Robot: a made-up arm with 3 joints. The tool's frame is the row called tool.
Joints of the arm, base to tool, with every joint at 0 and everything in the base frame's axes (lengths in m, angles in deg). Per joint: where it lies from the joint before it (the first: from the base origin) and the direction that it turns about. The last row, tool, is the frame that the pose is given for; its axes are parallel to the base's.
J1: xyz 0 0 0.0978 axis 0 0 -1
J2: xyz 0.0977 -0.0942 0.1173 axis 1 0 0
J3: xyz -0.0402 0.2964 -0.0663 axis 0 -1 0
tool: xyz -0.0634 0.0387 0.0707
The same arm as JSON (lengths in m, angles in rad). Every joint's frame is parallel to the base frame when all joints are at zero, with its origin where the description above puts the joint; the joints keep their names.
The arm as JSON. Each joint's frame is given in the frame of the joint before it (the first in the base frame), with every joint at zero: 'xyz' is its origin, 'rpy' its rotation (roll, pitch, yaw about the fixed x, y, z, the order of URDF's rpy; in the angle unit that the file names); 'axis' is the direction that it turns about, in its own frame. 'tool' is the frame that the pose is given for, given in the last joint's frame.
{"units": {"length": "m", "angle": "rad"}, "joints": [{"name": "J1", "type": "revolute", "origin": {"xyz": [0.0, 0.0, 0.0978], "rpy": [0.0, 0.0, 0.0]}, "axis": "-z"}, {"name": "J2", "type": "revolute", "origin": {"xyz": [0.0977, -0.0942, 0.1173], "rpy": [0.0, 0.0, 0.0]}, "axis": "+x"}, {"name": "J3", "type": "revolute", "origin": {"xyz": [-0.0402, 0.2964, -0.0663], "rpy": [0.0, 0.0, 0.0]}, "axis": "-y"}], "tool": {"origin": {"xyz": [-0.0634, 0.0387, 0.0707], "rpy": [0.0, 0.0, 0.0]}}}
